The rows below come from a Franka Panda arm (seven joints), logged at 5 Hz.
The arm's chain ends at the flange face. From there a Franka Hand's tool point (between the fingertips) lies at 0.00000 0.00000 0.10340 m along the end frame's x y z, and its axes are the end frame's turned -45 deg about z.
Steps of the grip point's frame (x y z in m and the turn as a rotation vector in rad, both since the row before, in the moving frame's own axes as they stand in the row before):
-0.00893 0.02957 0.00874 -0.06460 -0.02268 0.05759
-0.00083 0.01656 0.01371 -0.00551 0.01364 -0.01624
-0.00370 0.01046 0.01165 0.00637 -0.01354 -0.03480
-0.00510 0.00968 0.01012 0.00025 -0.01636 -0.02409
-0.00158 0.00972 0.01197 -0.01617 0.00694 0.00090
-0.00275 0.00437 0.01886 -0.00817 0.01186 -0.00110
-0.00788 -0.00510 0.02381 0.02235 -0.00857 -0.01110
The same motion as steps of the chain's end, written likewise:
0.01172 0.02076 0.00898 -0.06172 0.02964 0.05759
0.00973 0.01290 0.01372 0.00575 0.01354 -0.01624
0.00623 0.00946 0.01166 -0.00507 -0.01408 -0.03480
0.00444 0.00926 0.01013 -0.01139 -0.01175 -0.02409
0.00407 0.00731 0.01199 -0.00653 0.01634 0.00090
-0.00032 0.00531 0.01887 0.00261 0.01416 -0.00110
-0.00691 0.00296 0.02384 0.00974 -0.02186 -0.01110

